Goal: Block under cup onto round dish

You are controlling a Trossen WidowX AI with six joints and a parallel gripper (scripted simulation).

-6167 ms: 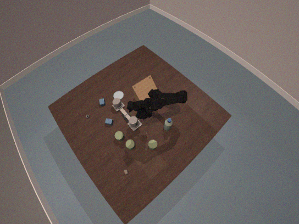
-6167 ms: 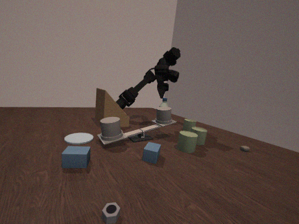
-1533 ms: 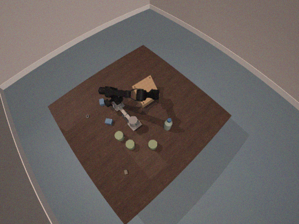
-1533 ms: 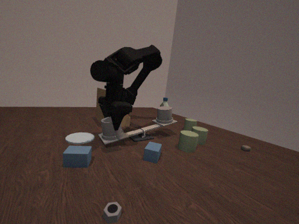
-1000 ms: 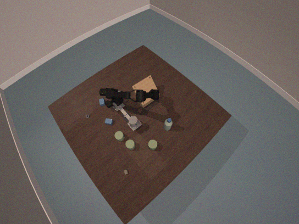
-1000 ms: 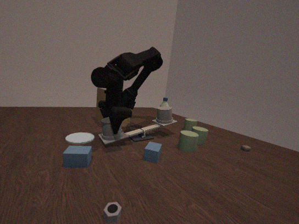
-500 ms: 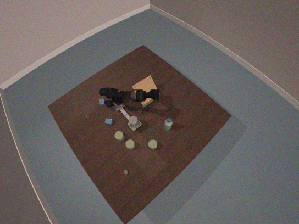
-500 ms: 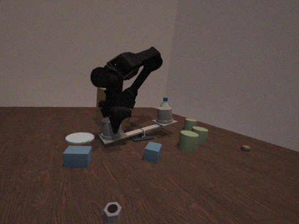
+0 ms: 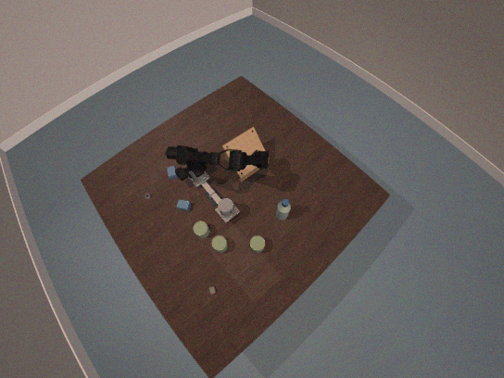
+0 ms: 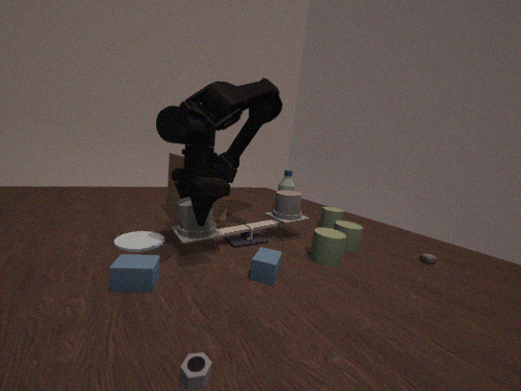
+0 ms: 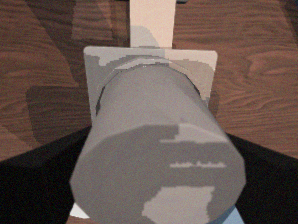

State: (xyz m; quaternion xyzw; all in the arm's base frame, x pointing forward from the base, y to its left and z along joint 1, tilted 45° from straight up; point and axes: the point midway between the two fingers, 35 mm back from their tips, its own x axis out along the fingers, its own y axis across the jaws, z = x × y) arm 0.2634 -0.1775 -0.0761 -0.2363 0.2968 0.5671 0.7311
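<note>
Right now my gripper tip is 90 mm to the left of the round dish, 80 mm past it and 60 mm above it. Round my gripper tip: grey nut (260 mm ahead, 140 mm to the right, 60 mm below); grey cup (20 mm to the right, 10 mm above); grey block (10 mm below).
</note>
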